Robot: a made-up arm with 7 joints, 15 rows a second.
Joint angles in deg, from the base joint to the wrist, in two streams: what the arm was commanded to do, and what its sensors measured. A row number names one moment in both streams.
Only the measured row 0 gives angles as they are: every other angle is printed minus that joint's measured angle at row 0.
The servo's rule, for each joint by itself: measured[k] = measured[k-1] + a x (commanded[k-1-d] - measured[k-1]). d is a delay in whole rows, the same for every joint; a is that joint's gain. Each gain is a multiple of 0.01, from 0.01 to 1. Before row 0 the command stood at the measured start. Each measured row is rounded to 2 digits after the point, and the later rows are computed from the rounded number. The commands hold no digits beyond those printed.
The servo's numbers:
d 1
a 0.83 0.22 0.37 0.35 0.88 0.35 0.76
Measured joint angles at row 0: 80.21 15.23 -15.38 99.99 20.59 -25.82 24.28
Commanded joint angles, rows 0 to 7: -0.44 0.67 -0.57 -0.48 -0.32 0.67 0.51; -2.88 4.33 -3.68 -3.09 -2.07 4.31 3.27; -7.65 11.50 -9.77 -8.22 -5.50 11.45 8.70; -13.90 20.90 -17.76 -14.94 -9.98 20.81 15.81; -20.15 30.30 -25.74 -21.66 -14.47 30.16 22.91; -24.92 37.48 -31.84 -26.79 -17.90 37.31 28.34; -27.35 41.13 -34.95 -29.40 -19.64 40.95 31.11; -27.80 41.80 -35.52 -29.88 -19.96 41.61 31.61
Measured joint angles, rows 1 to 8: 0.00 0.00 0.00 0.00 0.00 0.00 0.00; -0.37 0.15 -0.21 -0.17 -0.28 0.23 0.39; -2.45 1.07 -1.49 -1.19 -1.86 1.66 2.58; -6.77 3.36 -4.55 -3.65 -5.06 5.09 7.23; -12.69 7.22 -9.44 -7.60 -9.39 10.59 13.75; -18.88 12.30 -15.47 -12.52 -13.86 17.44 20.71; -23.89 17.84 -21.53 -17.51 -17.42 24.39 26.51; -26.76 22.96 -26.50 -21.67 -19.37 30.19 30.01
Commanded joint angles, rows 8 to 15: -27.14 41.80 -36.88 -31.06 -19.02 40.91 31.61; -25.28 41.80 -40.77 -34.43 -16.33 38.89 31.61; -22.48 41.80 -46.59 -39.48 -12.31 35.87 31.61; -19.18 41.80 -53.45 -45.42 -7.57 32.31 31.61; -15.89 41.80 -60.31 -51.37 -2.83 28.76 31.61; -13.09 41.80 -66.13 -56.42 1.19 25.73 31.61; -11.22 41.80 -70.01 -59.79 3.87 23.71 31.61; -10.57 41.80 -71.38 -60.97 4.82 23.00 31.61
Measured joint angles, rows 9 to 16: -27.62 27.10 -29.84 -24.54 -19.89 34.19 31.23; -27.22 30.33 -32.44 -26.82 -19.12 36.54 31.52; -25.61 32.85 -35.52 -29.48 -16.66 37.36 31.59; -23.01 34.82 -39.62 -32.98 -12.83 36.84 31.61; -19.83 36.36 -44.74 -37.33 -8.20 35.25 31.61; -16.56 37.56 -50.50 -42.24 -3.47 32.98 31.61; -13.68 38.49 -56.28 -47.20 0.63 30.44 31.61; -11.64 39.22 -61.36 -51.61 3.48 28.08 31.61
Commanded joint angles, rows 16 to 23: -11.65 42.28 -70.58 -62.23 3.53 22.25 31.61; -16.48 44.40 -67.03 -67.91 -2.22 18.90 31.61; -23.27 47.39 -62.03 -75.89 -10.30 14.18 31.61; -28.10 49.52 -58.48 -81.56 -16.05 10.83 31.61; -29.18 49.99 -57.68 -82.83 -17.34 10.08 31.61; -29.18 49.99 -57.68 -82.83 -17.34 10.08 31.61; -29.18 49.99 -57.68 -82.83 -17.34 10.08 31.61; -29.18 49.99 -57.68 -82.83 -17.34 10.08 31.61
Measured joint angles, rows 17 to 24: -10.75 39.79 -65.07 -54.89 4.66 26.30 31.61; -11.50 40.34 -67.11 -57.46 3.67 24.88 31.61; -15.63 41.23 -67.08 -61.12 -1.51 22.79 31.61; -21.97 42.59 -65.21 -66.29 -9.25 19.78 31.61; -27.06 44.11 -62.72 -71.63 -15.23 16.65 31.61; -28.82 45.40 -60.86 -75.55 -17.09 14.35 31.61; -29.12 46.41 -59.68 -78.10 -17.31 12.86 31.61; -29.17 47.20 -58.94 -79.76 -17.34 11.89 31.61
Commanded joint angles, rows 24 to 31: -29.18 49.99 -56.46 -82.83 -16.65 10.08 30.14; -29.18 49.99 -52.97 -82.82 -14.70 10.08 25.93; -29.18 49.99 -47.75 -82.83 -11.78 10.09 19.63; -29.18 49.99 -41.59 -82.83 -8.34 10.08 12.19; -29.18 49.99 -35.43 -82.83 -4.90 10.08 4.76; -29.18 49.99 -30.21 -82.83 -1.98 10.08 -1.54; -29.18 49.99 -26.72 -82.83 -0.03 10.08 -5.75; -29.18 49.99 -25.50 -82.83 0.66 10.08 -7.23
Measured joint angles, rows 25 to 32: -29.18 47.81 -58.47 -80.83 -17.34 11.26 31.61; -29.18 48.29 -57.73 -81.53 -16.73 10.85 30.49; -29.18 48.66 -55.97 -81.98 -14.94 10.58 27.02; -29.18 48.95 -52.93 -82.28 -12.16 10.41 21.40; -29.18 49.18 -48.73 -82.47 -8.80 10.29 14.40; -29.18 49.36 -43.81 -82.60 -5.37 10.22 7.07; -29.18 49.50 -38.78 -82.68 -2.39 10.17 0.53; -29.18 49.61 -34.32 -82.73 -0.31 10.14 -4.24
